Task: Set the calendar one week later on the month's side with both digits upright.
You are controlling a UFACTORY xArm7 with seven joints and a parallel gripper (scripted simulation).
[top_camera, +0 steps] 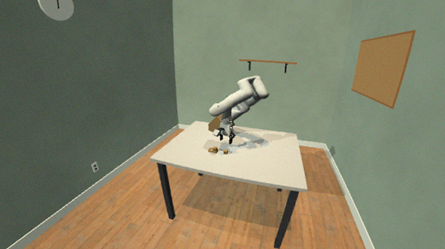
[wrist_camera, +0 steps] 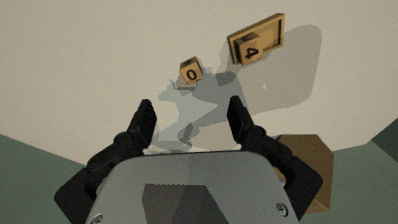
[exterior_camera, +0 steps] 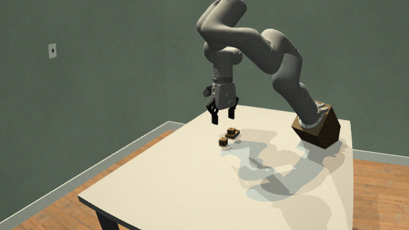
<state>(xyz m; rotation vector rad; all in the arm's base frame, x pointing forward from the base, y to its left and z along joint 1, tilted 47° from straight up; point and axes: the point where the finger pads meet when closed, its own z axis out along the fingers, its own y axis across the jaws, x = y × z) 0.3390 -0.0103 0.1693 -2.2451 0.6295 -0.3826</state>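
Now: the digit cube 100 mm below my hand. Also, from my hand: wooden calendar tray (110 mm to the right, 110 mm below).
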